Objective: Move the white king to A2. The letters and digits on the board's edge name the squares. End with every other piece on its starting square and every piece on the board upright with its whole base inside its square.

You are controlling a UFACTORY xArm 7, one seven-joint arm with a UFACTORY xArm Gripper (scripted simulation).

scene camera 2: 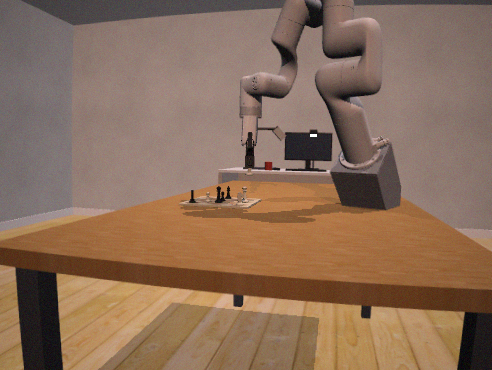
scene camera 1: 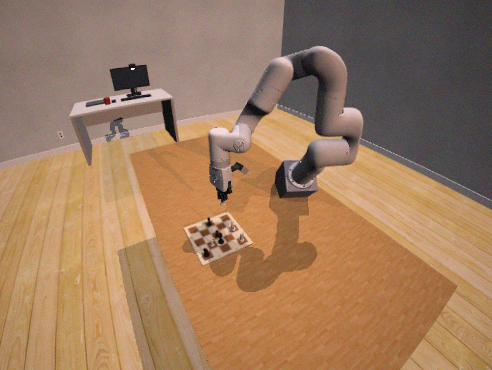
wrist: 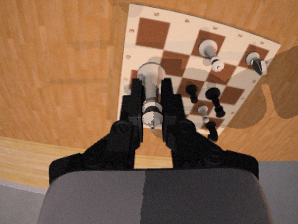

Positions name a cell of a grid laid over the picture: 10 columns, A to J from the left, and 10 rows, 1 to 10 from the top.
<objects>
My gripper shows in scene camera 2 (F5), in scene camera 1 (E6) and in the wrist view (F5).
</objects>
